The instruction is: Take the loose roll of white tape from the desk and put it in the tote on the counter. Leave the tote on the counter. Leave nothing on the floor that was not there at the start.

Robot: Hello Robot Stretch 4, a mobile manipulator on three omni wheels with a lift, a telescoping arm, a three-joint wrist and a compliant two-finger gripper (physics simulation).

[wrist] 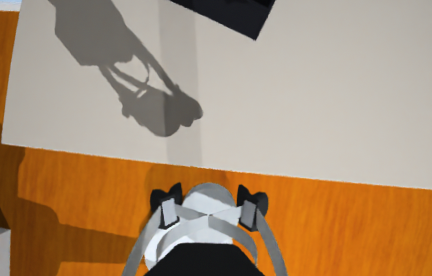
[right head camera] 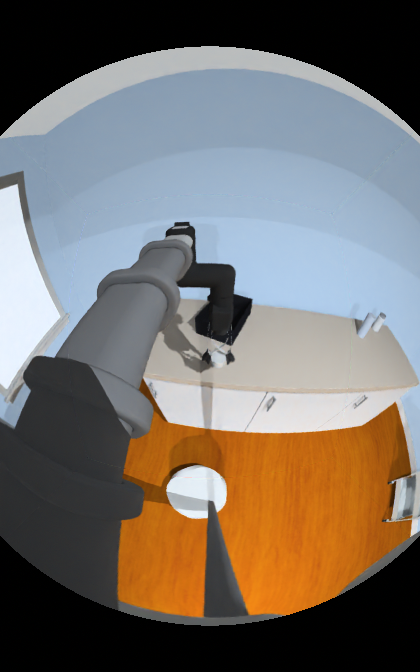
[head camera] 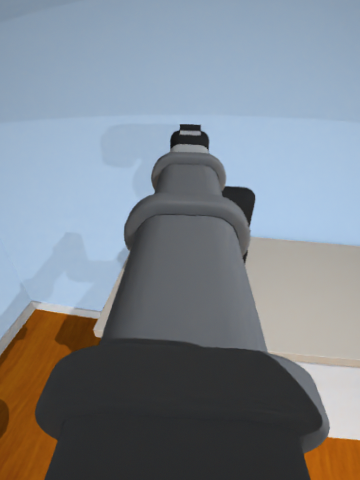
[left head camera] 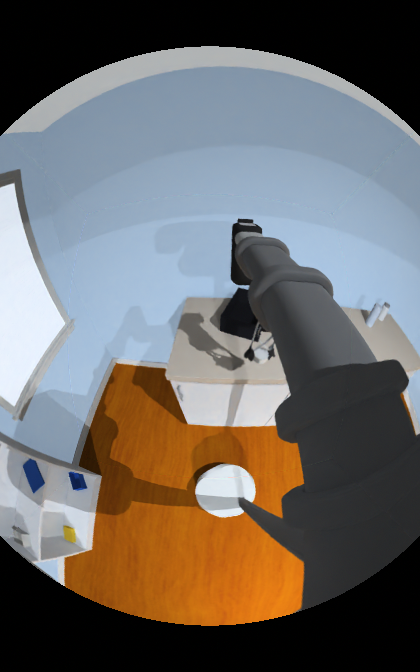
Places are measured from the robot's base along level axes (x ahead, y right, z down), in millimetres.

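Pixels of known places: gripper, fingertip midpoint: (wrist: 209,198).
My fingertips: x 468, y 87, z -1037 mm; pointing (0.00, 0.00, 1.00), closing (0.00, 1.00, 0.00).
For each thing: its top centre in the pictures, then the offset to it from my fingertips. "*": a spot on its surface instead. Level surfaces: height alone.
- white tape roll at its top centre: (wrist: 208,217) dx -7, dy +0, dz -39 mm
- black tote at a spot on its surface: (wrist: 245,20) * dx +230, dy +44, dz +105 mm
- counter at its surface level: dz +154 mm
The white tape roll (left head camera: 261,355) (right head camera: 219,359) (wrist: 209,192) is held between the two fingertips of my gripper (left head camera: 260,353) (right head camera: 218,357) (wrist: 209,198), which is shut on it. The gripper hangs in front of the tote, near the counter's front edge, and its shadow falls on the counter top. The black tote (left head camera: 235,320) (right head camera: 242,312) (wrist: 245,20) stands on the counter (head camera: 305,295) (left head camera: 185,364) (right head camera: 300,345) (wrist: 325,100), toward the back left. The wrist hides part of it in the right head view, and its inside does not show clearly. The desk does not show.
Two white cylinders (left head camera: 373,315) (right head camera: 366,325) stand at the counter's right end. A wall (head camera: 300,175) rises behind the counter. A white shelf unit (left head camera: 96,505) with blue and yellow things is at the left. A white round disc (left head camera: 220,480) (right head camera: 195,480) is low down before the counter.
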